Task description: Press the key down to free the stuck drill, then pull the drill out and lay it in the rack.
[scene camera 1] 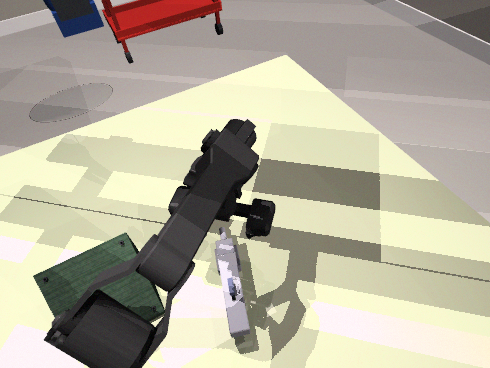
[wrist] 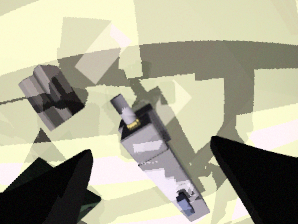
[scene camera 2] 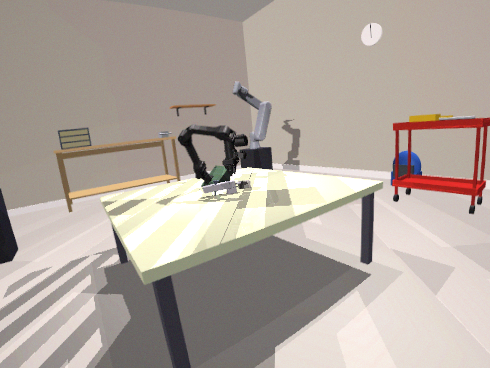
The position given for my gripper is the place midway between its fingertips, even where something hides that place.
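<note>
Gripper state: my gripper (scene camera 1: 227, 232), (wrist: 152, 149) is open and holds nothing. A long grey block (scene camera 1: 228, 263), (wrist: 148, 144) is visible in scene camera 1 and in the wrist view, as is the gripper.
</note>
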